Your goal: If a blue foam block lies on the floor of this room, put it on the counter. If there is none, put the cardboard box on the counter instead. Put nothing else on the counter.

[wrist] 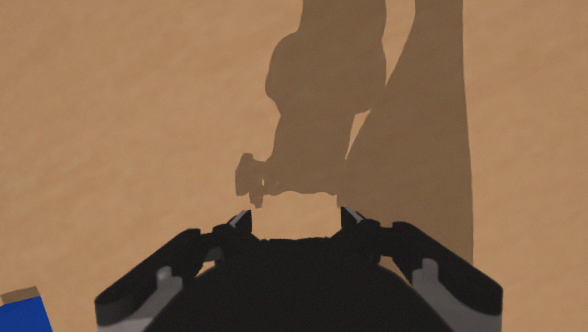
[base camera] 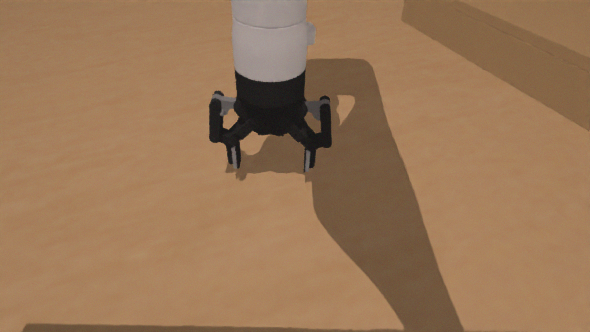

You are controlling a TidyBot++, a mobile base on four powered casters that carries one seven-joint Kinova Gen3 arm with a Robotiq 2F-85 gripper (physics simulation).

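Observation:
My gripper (base camera: 270,167) (wrist: 296,218) is open and points down, low over the wooden floor, with no object between its fingertips. A blue block (wrist: 22,316) shows in part at the bottom left corner of the wrist view, on the floor, off to the left of the gripper and apart from it. The rest of the block is cut off by the frame edge. The block does not show in the base camera view. The counter and the cardboard box do not show in either view.
The base of a wooden shelf unit (base camera: 500,57) runs along the upper right of the base camera view, to the right of the arm. The arm's shadow (base camera: 380,200) (wrist: 420,165) falls on the floor beside the gripper.

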